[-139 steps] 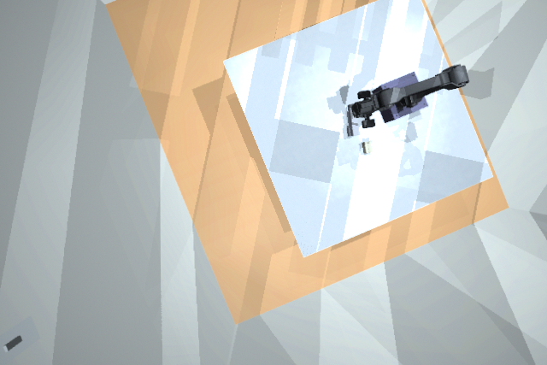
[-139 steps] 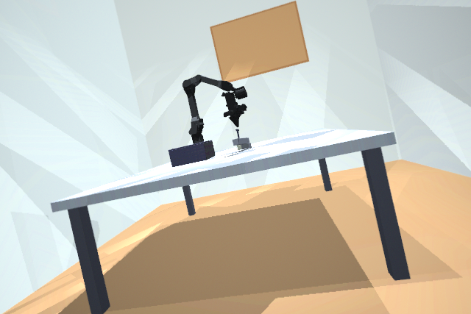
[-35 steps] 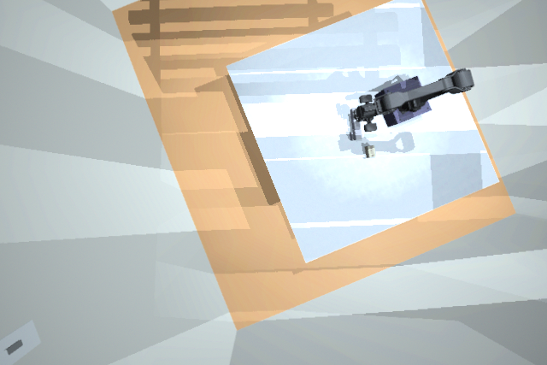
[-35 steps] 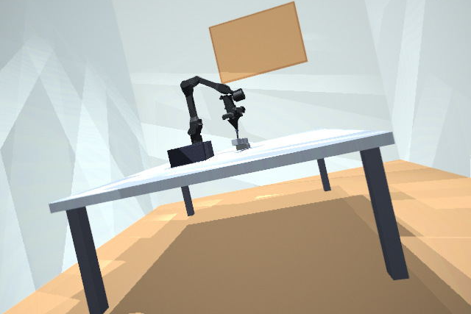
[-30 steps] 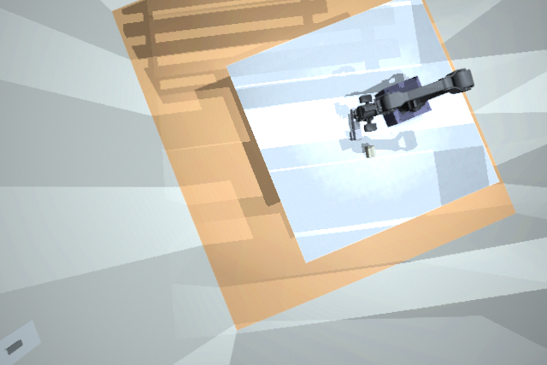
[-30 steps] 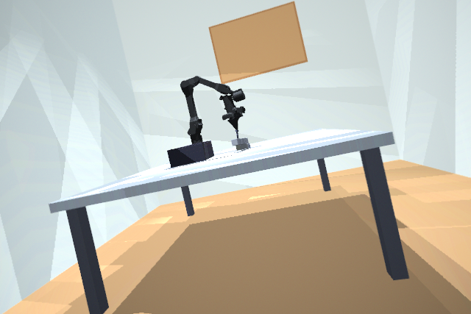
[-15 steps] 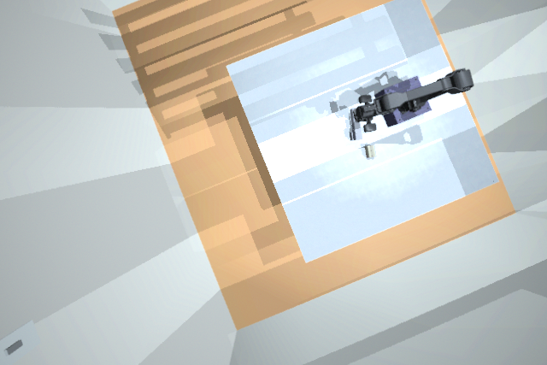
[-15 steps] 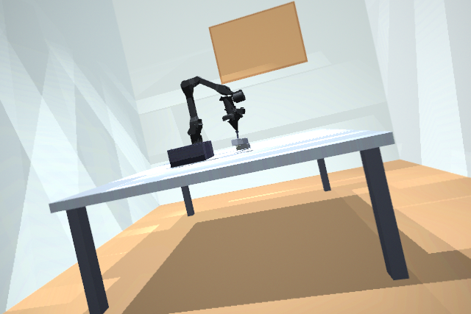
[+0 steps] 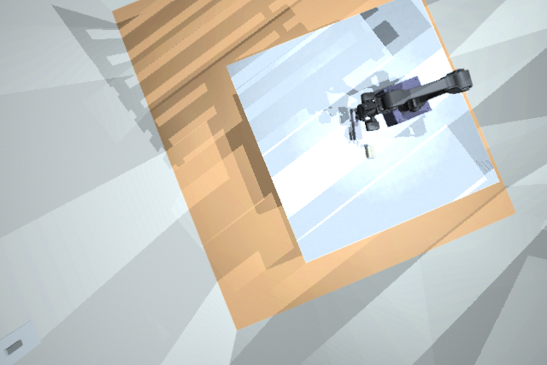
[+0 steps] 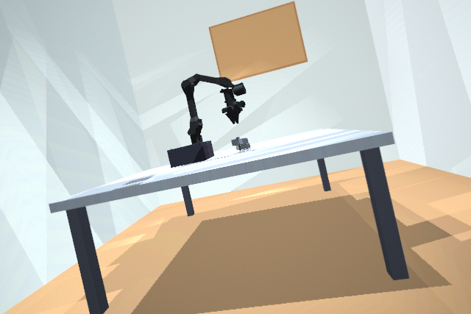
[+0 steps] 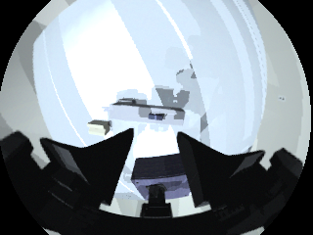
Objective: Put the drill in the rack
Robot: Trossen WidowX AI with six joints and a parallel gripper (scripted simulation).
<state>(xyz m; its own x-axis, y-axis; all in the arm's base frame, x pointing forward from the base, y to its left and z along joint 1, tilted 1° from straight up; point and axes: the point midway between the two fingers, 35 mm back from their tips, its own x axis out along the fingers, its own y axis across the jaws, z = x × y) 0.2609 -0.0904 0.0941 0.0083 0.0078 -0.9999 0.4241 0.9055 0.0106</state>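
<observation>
Right now my gripper tip is 120 mm above the drill, 80 mm to the right of it and 30 mm short of it. From my gripper tip the other things lie so: grey rack: 210 mm to the left, 150 mm below, 10 mm ahead.
</observation>
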